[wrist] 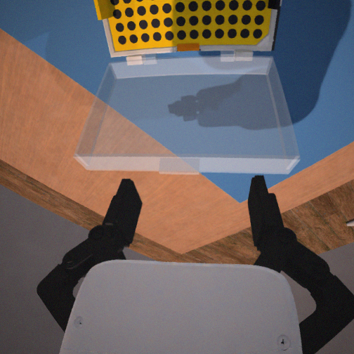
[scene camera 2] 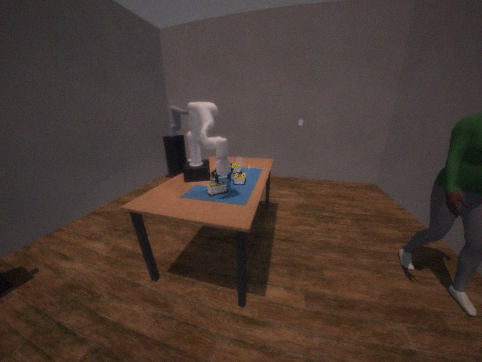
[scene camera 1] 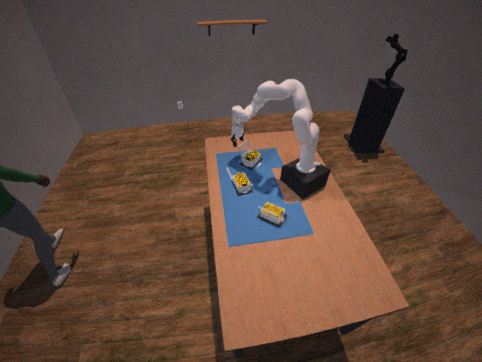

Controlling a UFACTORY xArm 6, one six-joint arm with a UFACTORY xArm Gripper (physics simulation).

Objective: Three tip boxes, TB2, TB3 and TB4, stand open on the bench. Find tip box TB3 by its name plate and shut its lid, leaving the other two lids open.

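Observation:
Tip box TB3 stands at the far end of the blue mat, with yellow tip rack and clear lid open, tilted back on its hinges. Its name plate does not show in the wrist view. My gripper is open and empty, fingers astride the middle of the lid's free edge and slightly beyond it. A second tip box has its lid raised. A third tip box is nearer scene camera 1; its clear lid is hard to make out. Their plates are unreadable.
The blue mat lies on the wooden table. The black arm base stands beside the mat. The table's far corner lies below the fingers in the wrist view. A person stands away from the table.

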